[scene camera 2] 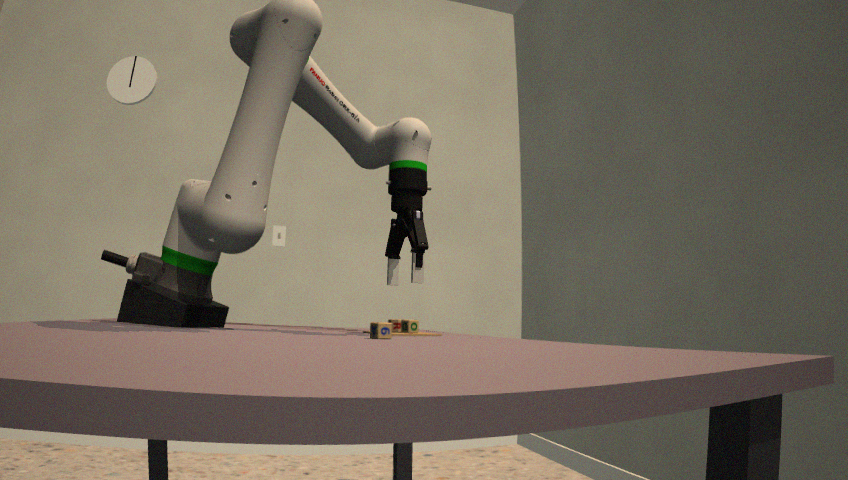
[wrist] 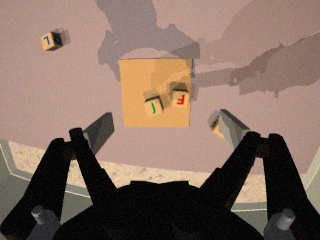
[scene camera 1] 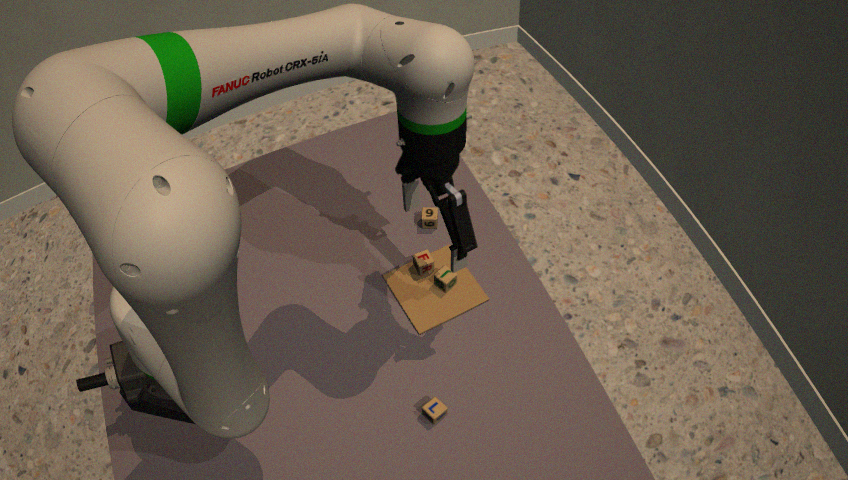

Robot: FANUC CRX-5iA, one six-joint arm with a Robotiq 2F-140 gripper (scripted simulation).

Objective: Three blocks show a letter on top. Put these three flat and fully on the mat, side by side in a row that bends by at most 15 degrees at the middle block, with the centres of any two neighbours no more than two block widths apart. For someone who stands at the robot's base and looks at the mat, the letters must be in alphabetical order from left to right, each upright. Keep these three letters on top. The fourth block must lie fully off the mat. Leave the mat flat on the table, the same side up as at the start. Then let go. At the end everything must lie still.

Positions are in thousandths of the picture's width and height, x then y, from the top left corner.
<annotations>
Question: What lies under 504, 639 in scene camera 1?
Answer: A tan mat.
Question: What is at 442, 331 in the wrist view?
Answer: A tan mat.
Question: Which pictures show my gripper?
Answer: Scene camera 2, the wrist view and scene camera 1: all of them.
</annotations>
